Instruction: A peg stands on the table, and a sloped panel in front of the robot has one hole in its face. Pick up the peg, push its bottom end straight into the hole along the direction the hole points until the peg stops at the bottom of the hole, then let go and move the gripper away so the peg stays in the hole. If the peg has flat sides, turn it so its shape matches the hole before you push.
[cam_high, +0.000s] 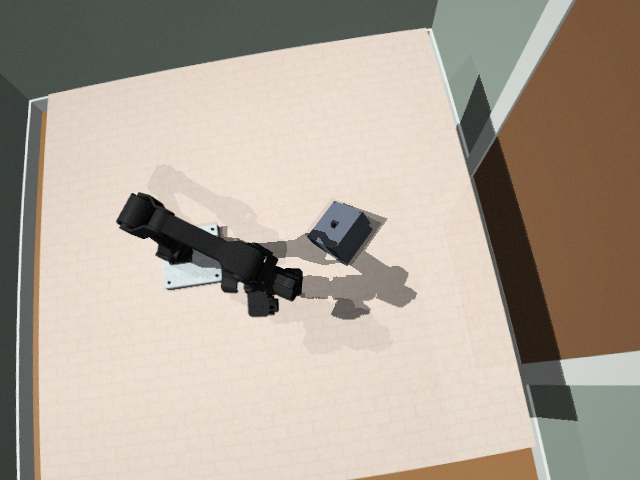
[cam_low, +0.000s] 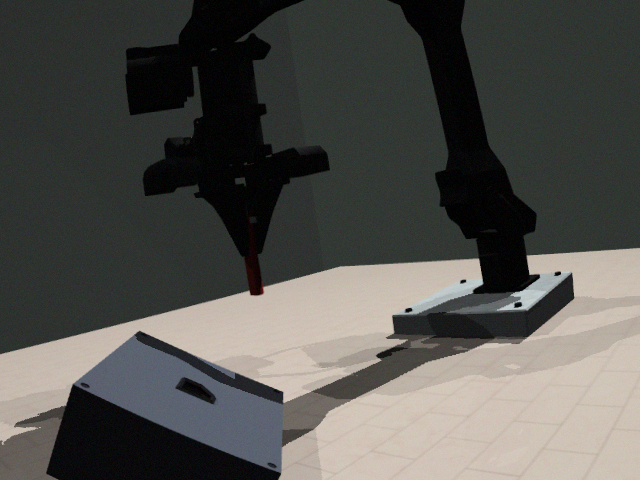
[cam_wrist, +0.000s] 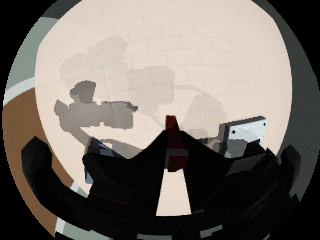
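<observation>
The sloped panel lies 200 mm ahead of my gripper tip, 150 mm to the left of it and 80 mm below it. Also, from my gripper tip: peg (20 mm above).
</observation>
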